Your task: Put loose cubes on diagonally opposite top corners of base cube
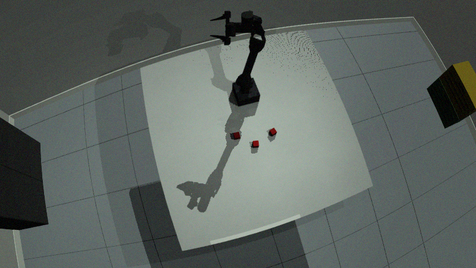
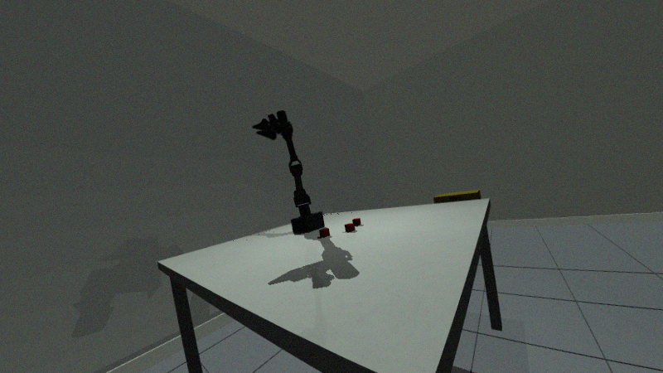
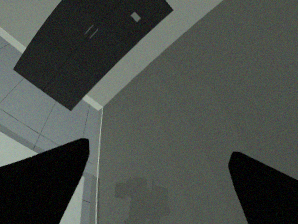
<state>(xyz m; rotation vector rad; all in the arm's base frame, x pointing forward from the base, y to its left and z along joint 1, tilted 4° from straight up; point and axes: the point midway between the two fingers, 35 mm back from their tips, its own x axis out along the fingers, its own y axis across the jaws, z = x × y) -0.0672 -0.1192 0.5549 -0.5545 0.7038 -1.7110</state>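
My gripper tip is now 44 cm short of the red cube, 17 cm to the right of it and 61 cm above it.
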